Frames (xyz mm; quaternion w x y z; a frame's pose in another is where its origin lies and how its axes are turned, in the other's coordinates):
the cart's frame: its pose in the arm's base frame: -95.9 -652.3 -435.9 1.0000 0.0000 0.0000 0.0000
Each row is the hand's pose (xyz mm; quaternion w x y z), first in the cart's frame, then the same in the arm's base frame.
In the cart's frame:
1: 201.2 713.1 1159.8 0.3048 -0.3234 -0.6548 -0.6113
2: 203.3 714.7 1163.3 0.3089 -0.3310 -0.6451 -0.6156
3: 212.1 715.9 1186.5 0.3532 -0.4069 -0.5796 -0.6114
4: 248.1 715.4 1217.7 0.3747 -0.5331 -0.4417 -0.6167
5: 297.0 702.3 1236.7 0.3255 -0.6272 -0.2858 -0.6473
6: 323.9 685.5 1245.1 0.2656 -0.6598 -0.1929 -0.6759
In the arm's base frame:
1: 105.3 60.8 723.9 0.3048 -0.3234 -0.6548 -0.6113
2: 107.4 62.4 727.4 0.3089 -0.3310 -0.6451 -0.6156
3: 116.2 63.6 750.6 0.3532 -0.4069 -0.5796 -0.6114
4: 152.2 63.1 781.8 0.3747 -0.5331 -0.4417 -0.6167
5: 201.1 50.0 800.8 0.3255 -0.6272 -0.2858 -0.6473
6: 228.0 33.2 809.2 0.2656 -0.6598 -0.1929 -0.6759

